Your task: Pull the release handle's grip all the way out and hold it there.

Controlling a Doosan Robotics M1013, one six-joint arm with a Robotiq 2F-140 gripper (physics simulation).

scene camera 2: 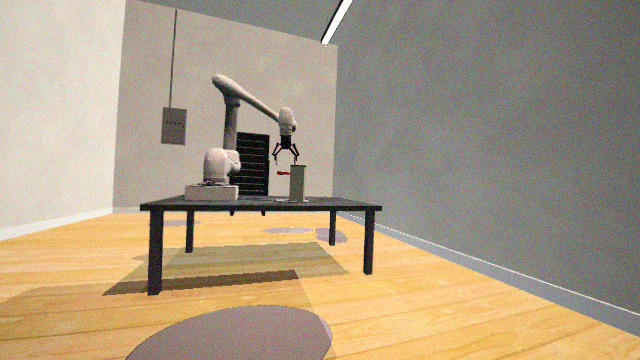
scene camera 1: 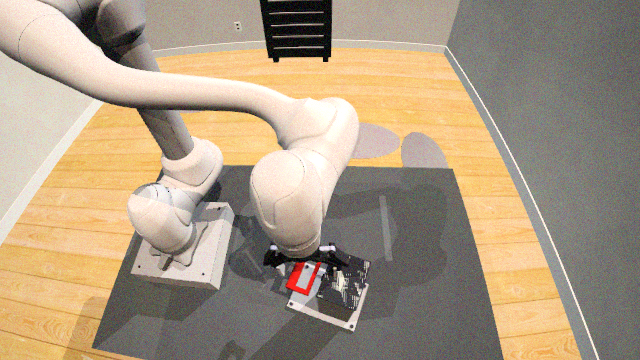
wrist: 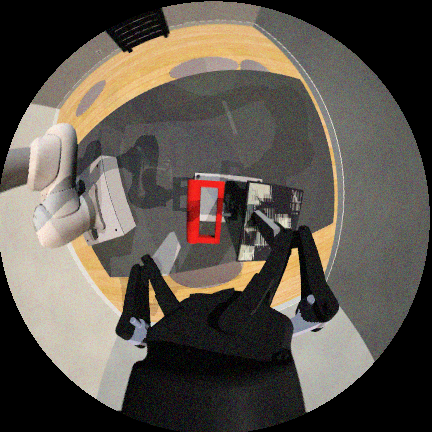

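Note:
The release handle's grip, a red rectangular frame, sticks out from the side of an upright box with a dark, patterned top. A short gap lies between grip and box. The box stands on a pale base plate. My gripper is open and empty, pointing down above the grip. In scene camera 2 one fingertip is above and left of the grip, the other just above the box top. Whether that fingertip touches the box is unclear. The arm hides part of the grip in scene camera 1.
The dark table carries the box and the arm's pale base block, which stands to the left of the grip. A black drawer cabinet stands on the floor beyond the table.

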